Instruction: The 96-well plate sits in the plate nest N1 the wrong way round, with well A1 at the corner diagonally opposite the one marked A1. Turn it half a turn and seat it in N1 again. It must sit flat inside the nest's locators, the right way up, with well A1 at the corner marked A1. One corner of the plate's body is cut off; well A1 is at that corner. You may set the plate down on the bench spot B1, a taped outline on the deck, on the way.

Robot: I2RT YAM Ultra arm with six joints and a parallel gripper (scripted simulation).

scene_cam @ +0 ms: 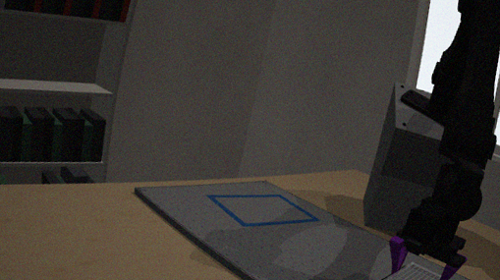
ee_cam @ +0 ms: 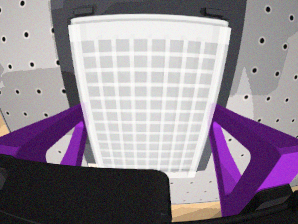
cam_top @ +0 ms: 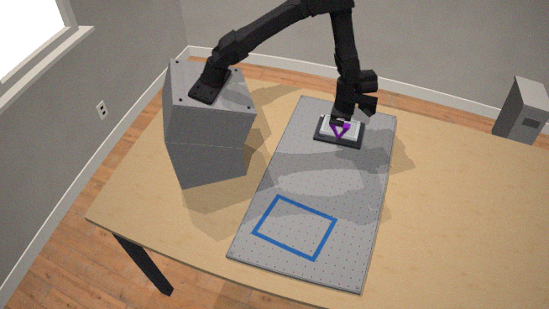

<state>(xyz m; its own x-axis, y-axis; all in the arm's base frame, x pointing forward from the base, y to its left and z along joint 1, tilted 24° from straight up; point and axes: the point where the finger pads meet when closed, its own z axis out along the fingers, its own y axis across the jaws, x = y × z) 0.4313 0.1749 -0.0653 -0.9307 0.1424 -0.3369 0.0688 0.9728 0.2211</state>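
My hand is right at the white 96-well plate. Round my hand: dark plate nest N1 (20 mm below); then light mark (70 mm behind, 60 mm to the left, 20 mm below).
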